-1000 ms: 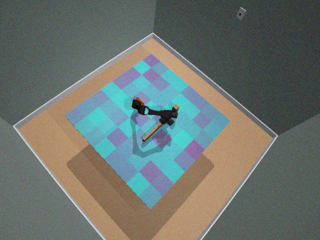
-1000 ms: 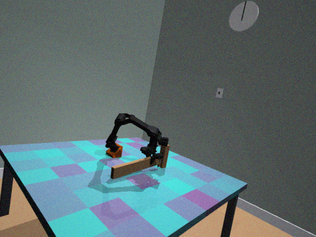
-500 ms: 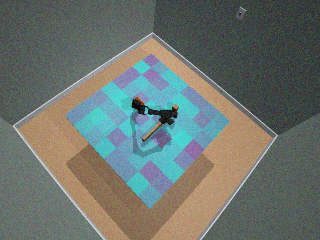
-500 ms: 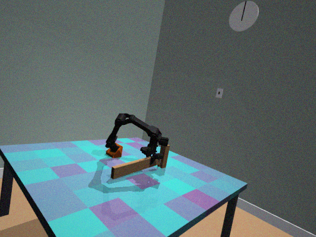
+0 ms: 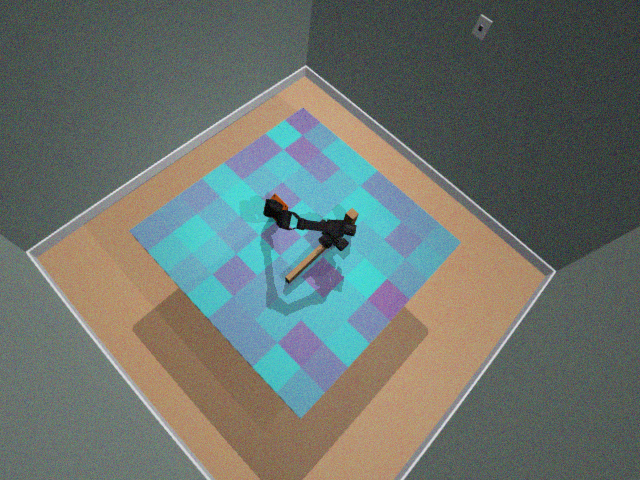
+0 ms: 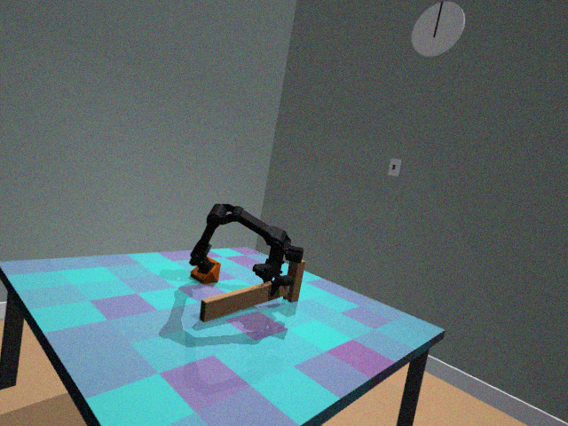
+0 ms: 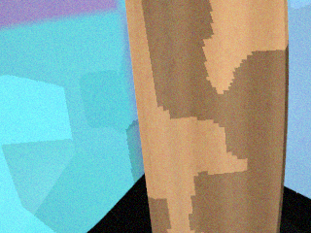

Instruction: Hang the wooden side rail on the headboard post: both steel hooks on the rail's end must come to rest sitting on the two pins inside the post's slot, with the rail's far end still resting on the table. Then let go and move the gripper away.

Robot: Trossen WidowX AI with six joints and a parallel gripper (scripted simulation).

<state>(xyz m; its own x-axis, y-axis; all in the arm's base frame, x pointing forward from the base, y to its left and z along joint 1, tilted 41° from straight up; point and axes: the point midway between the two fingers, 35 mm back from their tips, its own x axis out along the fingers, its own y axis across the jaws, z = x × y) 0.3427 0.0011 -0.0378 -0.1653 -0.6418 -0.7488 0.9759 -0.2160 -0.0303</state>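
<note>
The headboard post lies 14 cm to the left of my gripper tip, 4 cm above it and 2 cm ahead of it.
</note>
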